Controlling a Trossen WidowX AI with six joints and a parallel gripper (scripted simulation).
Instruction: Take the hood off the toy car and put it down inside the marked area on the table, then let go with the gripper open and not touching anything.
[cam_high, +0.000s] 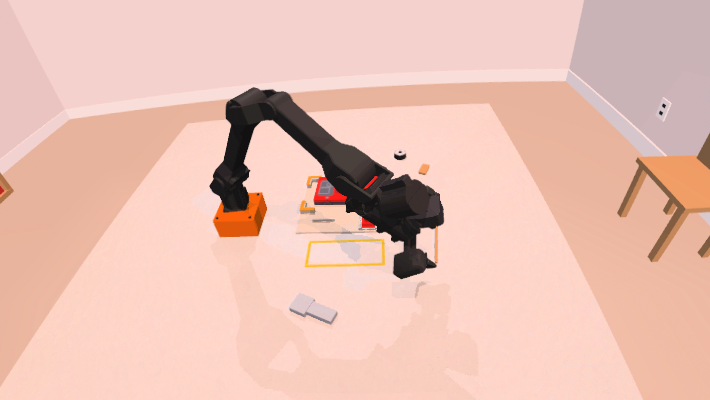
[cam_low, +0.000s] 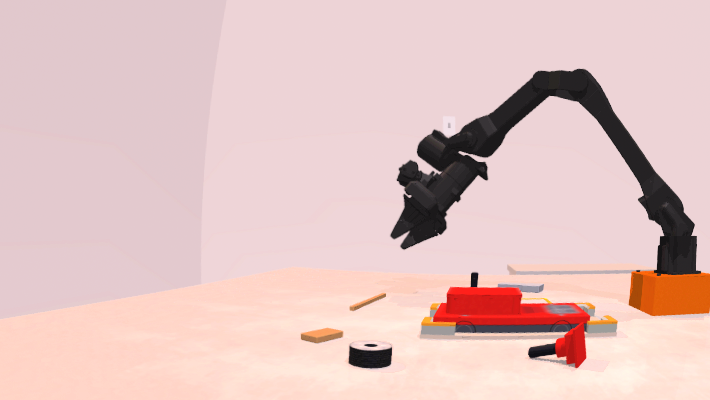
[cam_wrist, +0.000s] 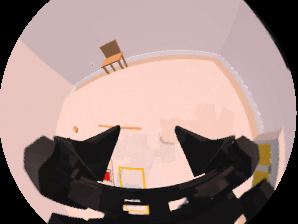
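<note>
The red hood is 32 cm to the left of my gripper tip, 12 cm behind it and 6 cm below it. Also, from my gripper tip: black wheel 49 cm to the left, 9 cm below, 2 cm ahead; small wooden block 40 cm to the left, 9 cm below, 8 cm ahead; thin wooden stick 12 cm to the left, 9 cm below, 4 cm ahead.
</note>
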